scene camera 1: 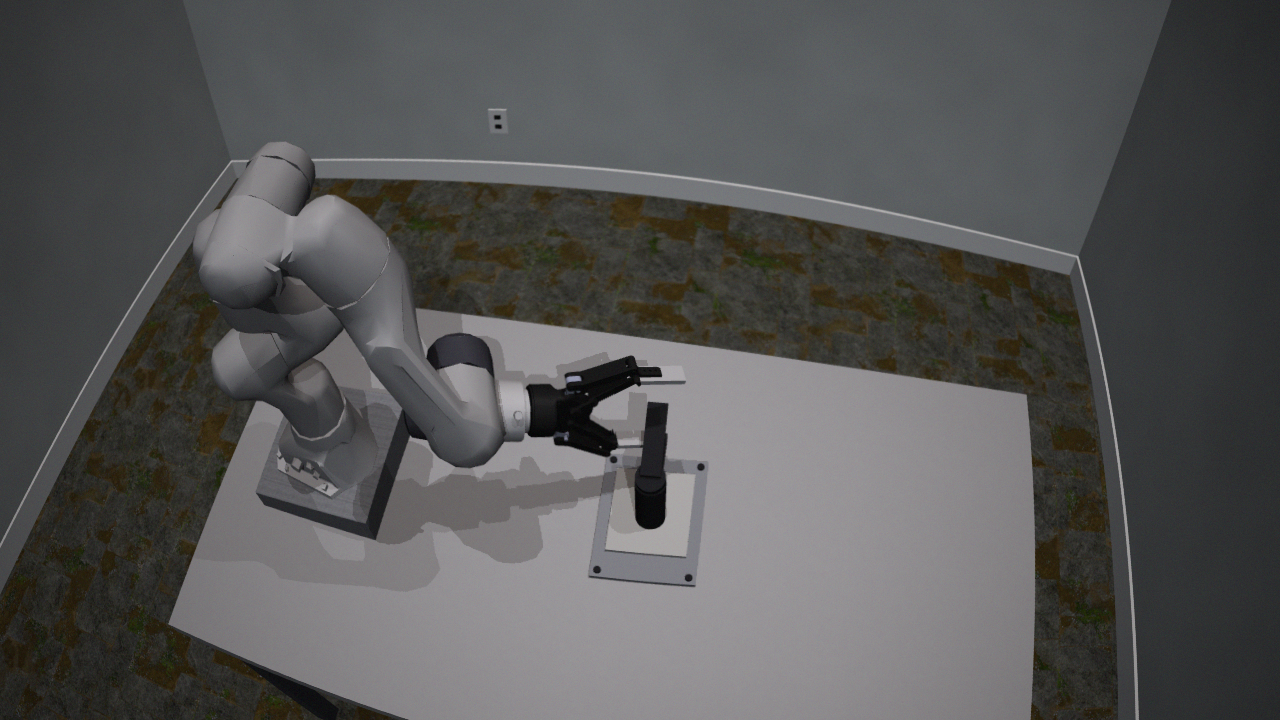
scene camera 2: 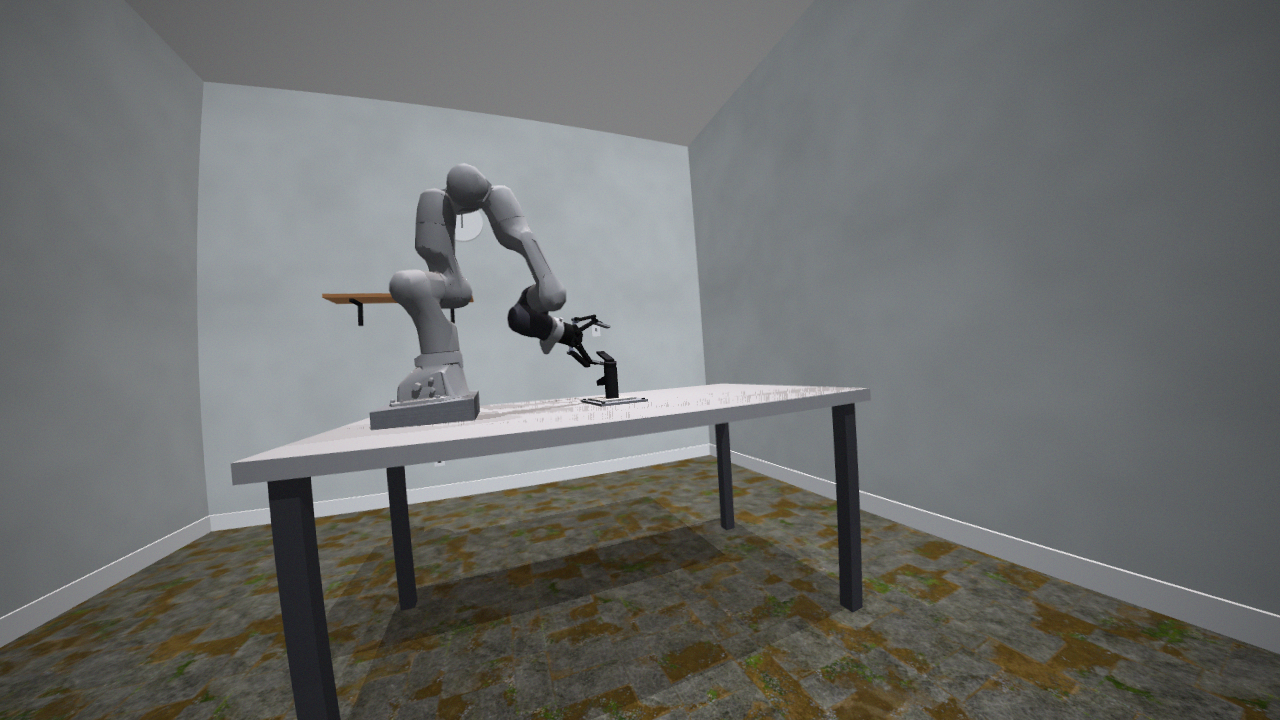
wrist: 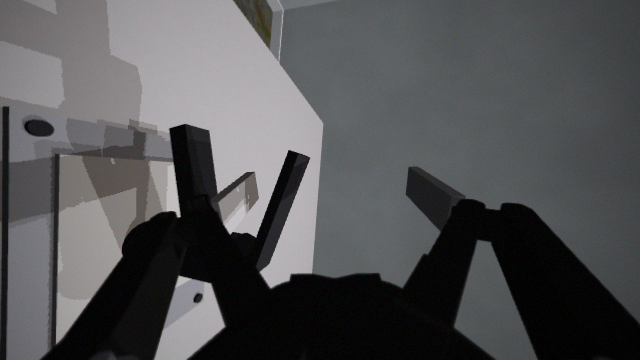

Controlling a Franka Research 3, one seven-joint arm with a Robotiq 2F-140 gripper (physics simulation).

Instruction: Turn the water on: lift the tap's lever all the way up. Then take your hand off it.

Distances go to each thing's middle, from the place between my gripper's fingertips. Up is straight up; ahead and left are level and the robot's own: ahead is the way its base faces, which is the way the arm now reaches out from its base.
The black lever (scene camera 1: 650,477) is 1 cm behind my hand, 4 cm to the right of it and 6 cm below it. Round my hand: grey base plate (scene camera 1: 674,571) (1 cm behind, 8 cm to the right, 21 cm below).
